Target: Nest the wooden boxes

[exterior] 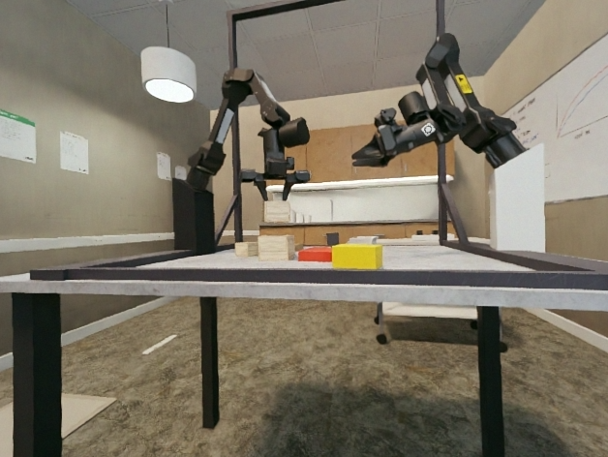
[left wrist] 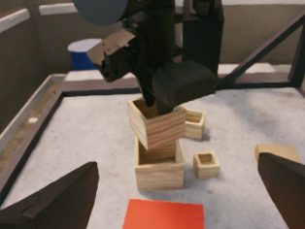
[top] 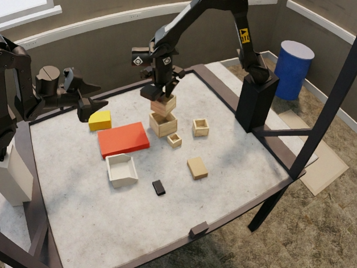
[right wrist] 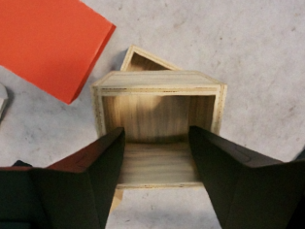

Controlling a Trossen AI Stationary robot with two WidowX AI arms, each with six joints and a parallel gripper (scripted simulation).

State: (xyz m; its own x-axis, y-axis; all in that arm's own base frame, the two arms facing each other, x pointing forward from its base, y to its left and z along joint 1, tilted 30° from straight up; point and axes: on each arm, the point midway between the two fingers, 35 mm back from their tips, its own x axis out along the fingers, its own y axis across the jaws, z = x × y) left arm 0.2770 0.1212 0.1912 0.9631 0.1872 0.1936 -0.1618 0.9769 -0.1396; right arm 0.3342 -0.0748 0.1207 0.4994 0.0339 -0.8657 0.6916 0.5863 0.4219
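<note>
The biggest wooden box lies 16 cm below my right hand. Also, from my right hand: smallest box (9 cm behind, 1 cm to the right, 16 cm below); then tan block (23 cm behind, 3 cm to the right, 16 cm below); then flat block (1 cm behind, 17 cm to the left, 16 cm below).
</note>
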